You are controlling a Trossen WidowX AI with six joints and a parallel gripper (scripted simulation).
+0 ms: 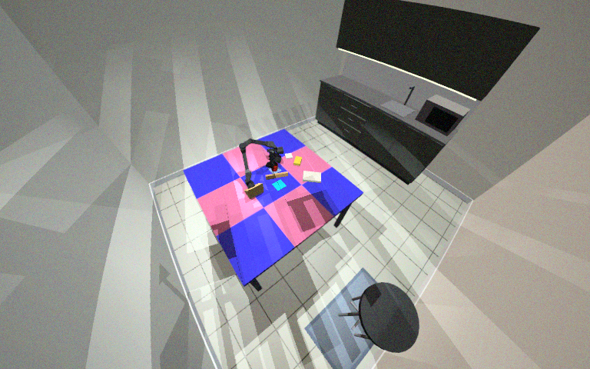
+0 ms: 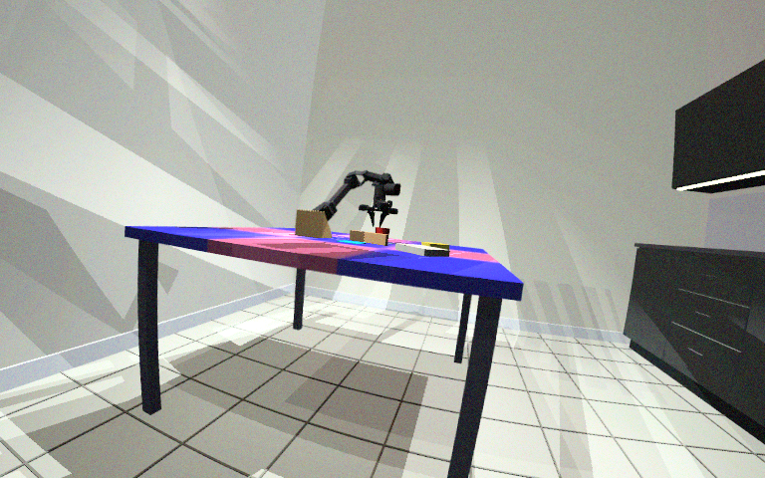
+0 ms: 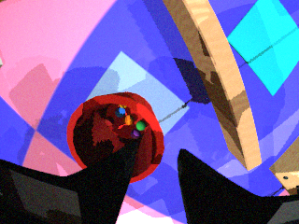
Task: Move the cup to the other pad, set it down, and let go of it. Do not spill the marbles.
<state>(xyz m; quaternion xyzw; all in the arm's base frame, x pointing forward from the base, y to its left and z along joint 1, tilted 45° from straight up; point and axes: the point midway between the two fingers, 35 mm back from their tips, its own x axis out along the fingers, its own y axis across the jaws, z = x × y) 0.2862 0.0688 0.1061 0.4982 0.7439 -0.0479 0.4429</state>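
Now: the red cup 4 cm below my gripper tip, 3 cm ahead of it and 2 cm to the left of it. The rest, counted from my gripper tip: long wooden bar: 8 cm to the right, 6 cm below; then pale blue pad: 8 cm below, 3 cm ahead, 2 cm to the left; then cyan pad: 18 cm to the right, 8 cm below, 3 cm behind.
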